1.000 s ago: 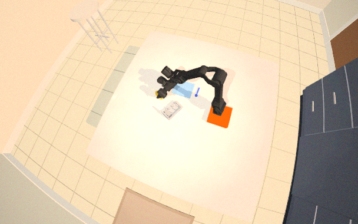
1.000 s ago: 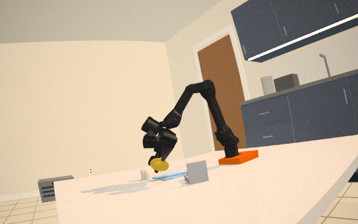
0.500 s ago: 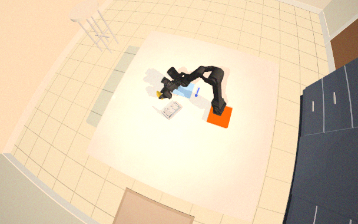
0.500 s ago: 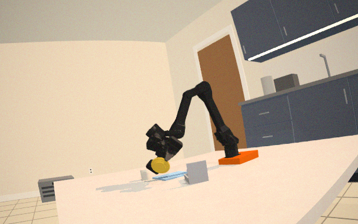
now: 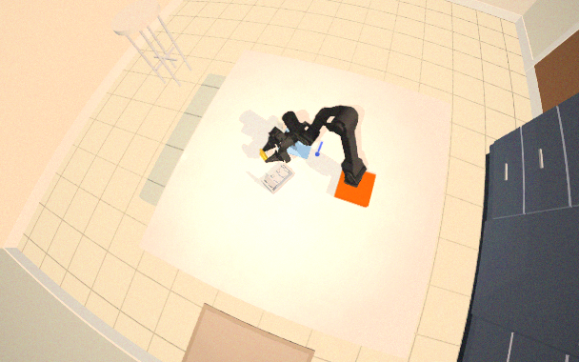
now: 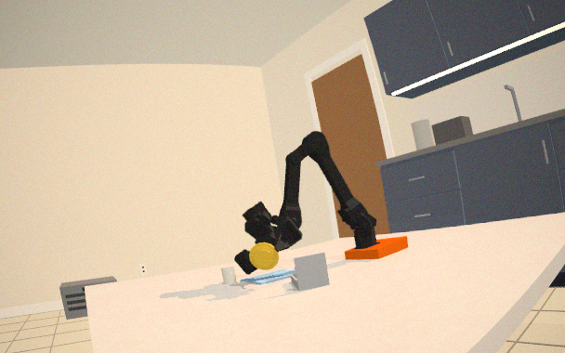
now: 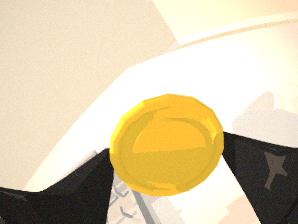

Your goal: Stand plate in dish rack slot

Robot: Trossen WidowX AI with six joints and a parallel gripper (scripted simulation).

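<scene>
Now: the dish rack 90 mm behind my gripper tip, 60 mm below it and 40 mm to the left of it. Also, from my gripper tip: yellow plate (10 mm to the right); pale cup (220 mm to the right, 60 mm below, 20 mm ahead); light-blue board (160 mm to the right, 90 mm behind, 80 mm below).
</scene>
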